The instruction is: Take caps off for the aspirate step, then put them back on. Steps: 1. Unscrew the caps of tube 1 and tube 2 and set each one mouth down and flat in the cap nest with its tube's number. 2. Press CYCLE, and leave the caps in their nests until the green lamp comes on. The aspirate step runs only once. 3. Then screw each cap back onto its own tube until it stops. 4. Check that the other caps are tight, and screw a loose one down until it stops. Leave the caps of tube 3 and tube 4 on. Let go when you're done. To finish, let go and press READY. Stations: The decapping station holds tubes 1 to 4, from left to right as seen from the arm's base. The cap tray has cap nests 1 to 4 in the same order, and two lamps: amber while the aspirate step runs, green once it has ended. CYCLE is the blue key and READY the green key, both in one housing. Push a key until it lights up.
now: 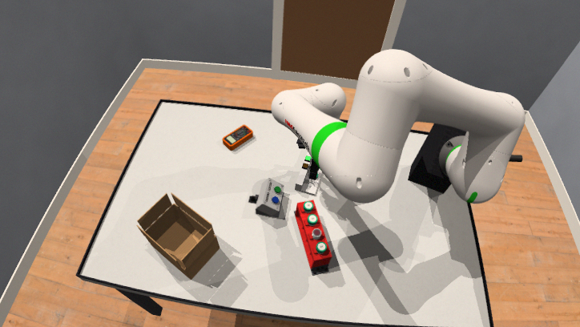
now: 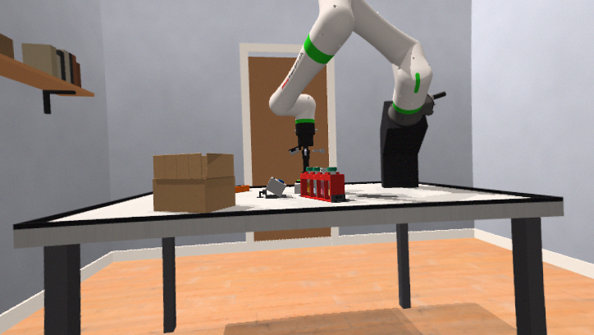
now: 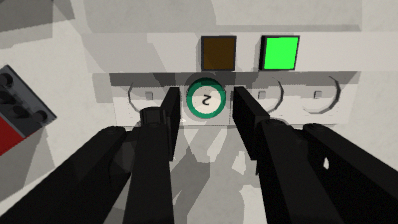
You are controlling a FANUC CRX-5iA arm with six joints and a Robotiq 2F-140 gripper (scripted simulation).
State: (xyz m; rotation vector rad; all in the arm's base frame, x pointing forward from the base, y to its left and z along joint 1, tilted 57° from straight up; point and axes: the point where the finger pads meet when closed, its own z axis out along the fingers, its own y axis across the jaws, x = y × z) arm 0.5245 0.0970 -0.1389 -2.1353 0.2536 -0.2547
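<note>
Now: hand 40 mm above the cap 2. Round my hand: key housing: 140 mm ahead, 160 mm to the left; then cap 4: 10 mm behind, 210 mm to the left, 60 mm above; then green key: 120 mm ahead, 140 mm to the left, 10 mm above.
</note>
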